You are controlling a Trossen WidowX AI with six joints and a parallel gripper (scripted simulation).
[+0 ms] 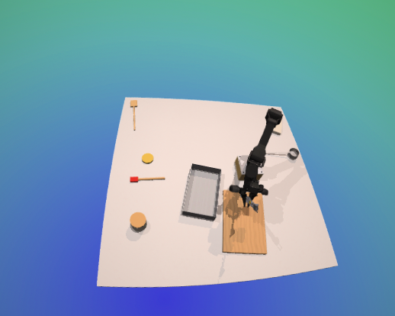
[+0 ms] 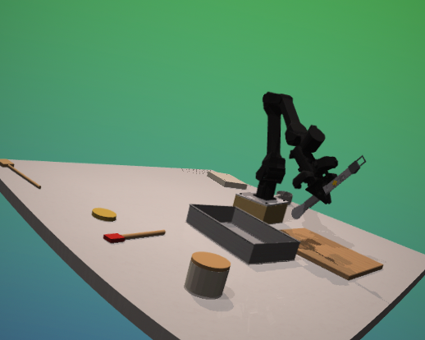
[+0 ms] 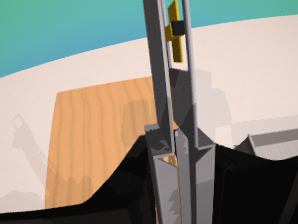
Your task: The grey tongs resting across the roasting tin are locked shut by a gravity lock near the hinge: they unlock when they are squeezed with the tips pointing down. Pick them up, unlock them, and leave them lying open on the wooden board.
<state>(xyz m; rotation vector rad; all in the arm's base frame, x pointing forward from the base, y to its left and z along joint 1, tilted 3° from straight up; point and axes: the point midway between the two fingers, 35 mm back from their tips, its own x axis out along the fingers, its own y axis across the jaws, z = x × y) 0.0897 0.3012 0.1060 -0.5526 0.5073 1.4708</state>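
Right now my gripper tip is 4 cm past the wooden board, 2 cm to the right of it and 15 cm above it. From my gripper tip the other things lie so: yellow lock piece 7 cm above; lidded grey jar 52 cm ahead, 8 cm to the left, 13 cm below; roasting tin 20 cm ahead, 14 cm to the right, 13 cm below.
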